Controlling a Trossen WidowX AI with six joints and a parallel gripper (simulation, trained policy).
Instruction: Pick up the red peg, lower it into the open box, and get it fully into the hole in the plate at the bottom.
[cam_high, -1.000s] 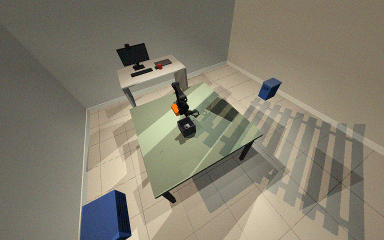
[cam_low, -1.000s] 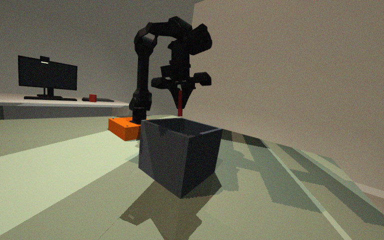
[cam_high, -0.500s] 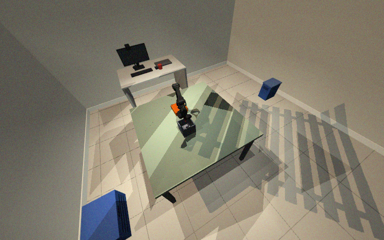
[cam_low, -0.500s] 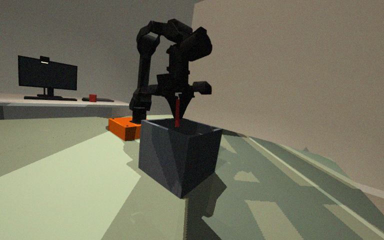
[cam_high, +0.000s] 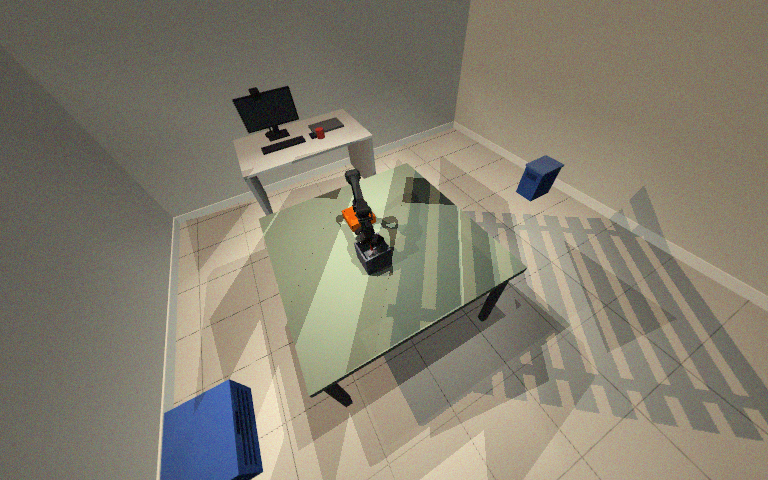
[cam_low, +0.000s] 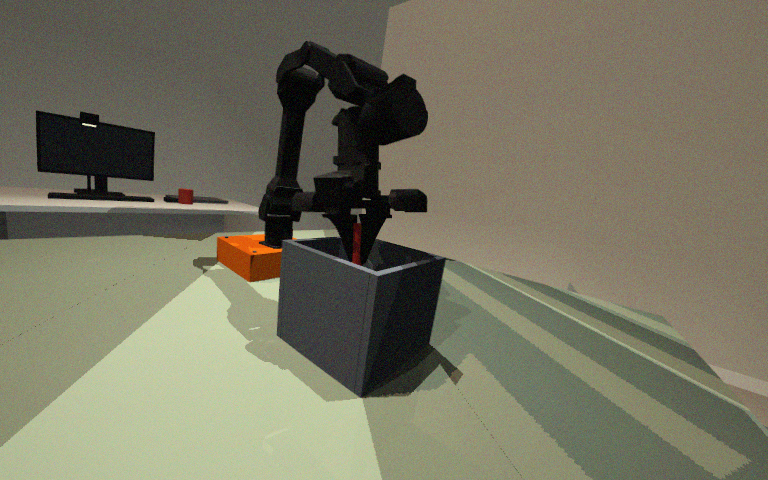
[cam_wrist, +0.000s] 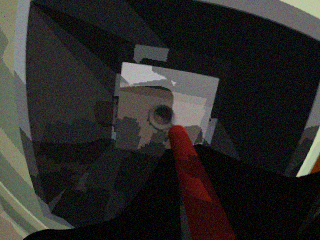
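The red peg is 2 cm above my gripper tip. Round my gripper tip: plate (7 cm below, 2 cm ahead, 1 cm to the right).
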